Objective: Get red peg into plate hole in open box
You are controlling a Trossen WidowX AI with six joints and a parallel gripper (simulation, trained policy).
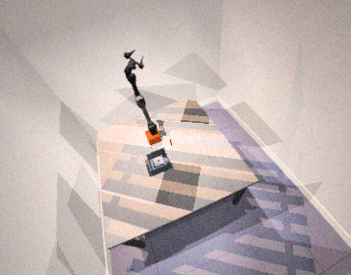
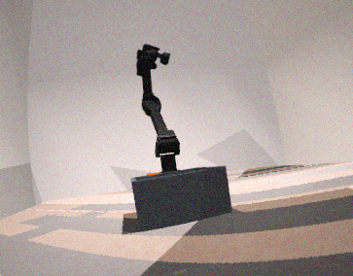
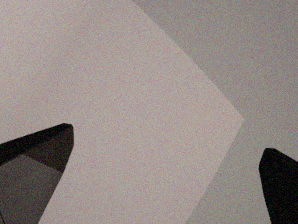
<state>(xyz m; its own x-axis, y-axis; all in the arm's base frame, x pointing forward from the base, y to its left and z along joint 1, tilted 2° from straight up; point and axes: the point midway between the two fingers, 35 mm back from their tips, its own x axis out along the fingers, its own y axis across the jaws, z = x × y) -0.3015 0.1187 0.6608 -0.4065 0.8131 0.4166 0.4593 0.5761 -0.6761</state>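
Now: the red peg 480 mm ahead of my gripper tip, 50 mm to the right of it and 730 mm below it. From my gripper tip the other things lie so: dark box (630 mm ahead, 240 mm to the right, 740 mm below).
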